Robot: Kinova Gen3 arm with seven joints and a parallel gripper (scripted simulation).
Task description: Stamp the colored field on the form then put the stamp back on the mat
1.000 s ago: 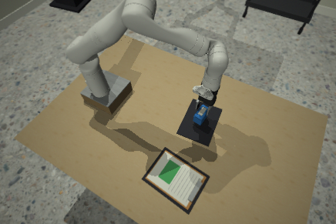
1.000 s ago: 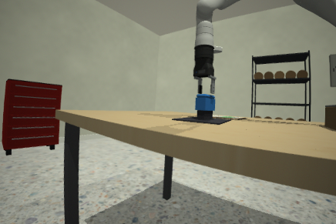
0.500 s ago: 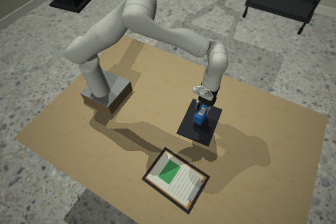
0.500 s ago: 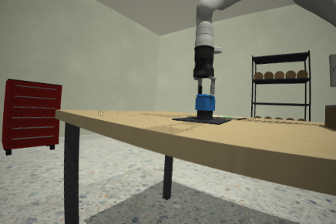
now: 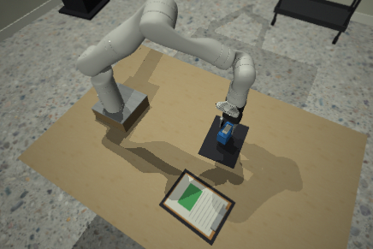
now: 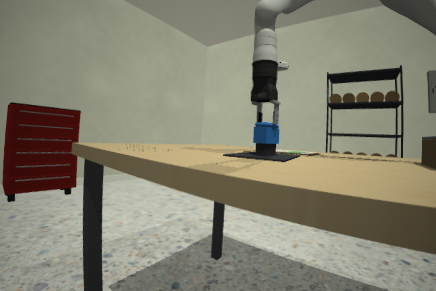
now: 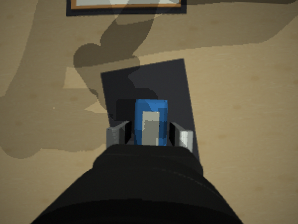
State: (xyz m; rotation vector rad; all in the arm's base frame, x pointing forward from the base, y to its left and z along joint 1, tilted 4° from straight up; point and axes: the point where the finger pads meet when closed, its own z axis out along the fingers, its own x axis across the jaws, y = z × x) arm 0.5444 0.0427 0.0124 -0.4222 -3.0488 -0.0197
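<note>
My hand is 7 cm above the blue stamp. Also, from my hand: clipboard (32 cm to the right, 11 cm below, 1 cm ahead); then dark mat (12 cm below).
</note>
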